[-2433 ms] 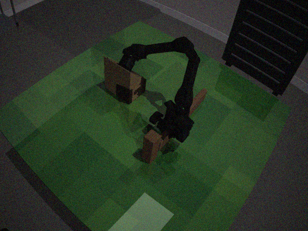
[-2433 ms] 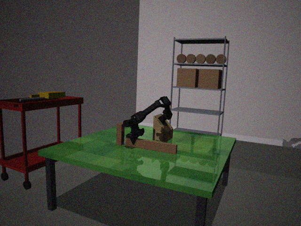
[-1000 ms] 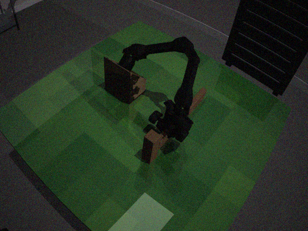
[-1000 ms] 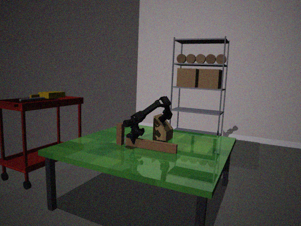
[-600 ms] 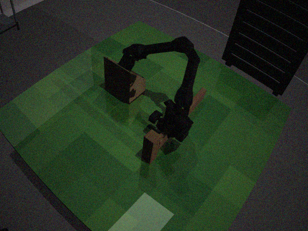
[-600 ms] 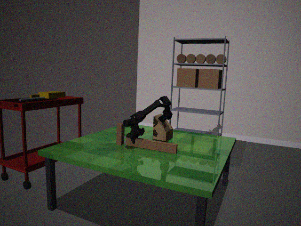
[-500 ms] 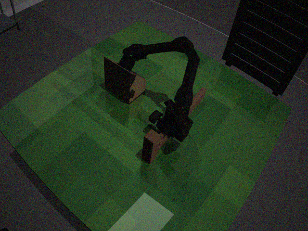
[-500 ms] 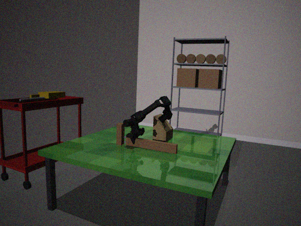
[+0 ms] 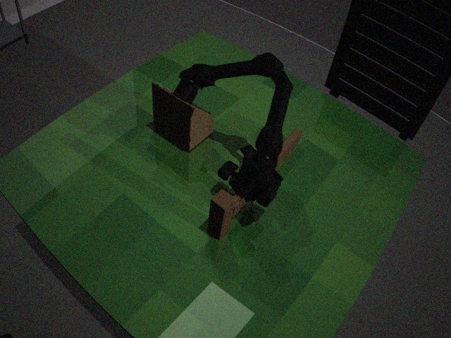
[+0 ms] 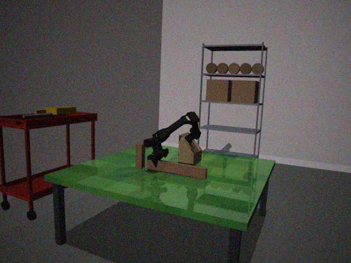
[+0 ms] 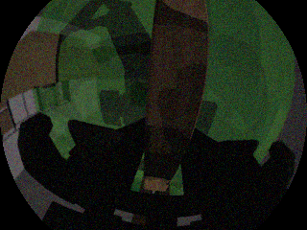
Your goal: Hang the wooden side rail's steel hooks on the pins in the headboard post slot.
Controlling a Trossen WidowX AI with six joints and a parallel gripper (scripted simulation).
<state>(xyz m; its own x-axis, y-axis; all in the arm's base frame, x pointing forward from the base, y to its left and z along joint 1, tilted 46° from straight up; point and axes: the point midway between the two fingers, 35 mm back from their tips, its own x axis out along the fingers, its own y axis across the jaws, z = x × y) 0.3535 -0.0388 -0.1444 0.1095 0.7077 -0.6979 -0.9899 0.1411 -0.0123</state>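
Right now the headboard post is 1 cm behind my gripper tip, 13 cm to the right of it and 6 cm above it.
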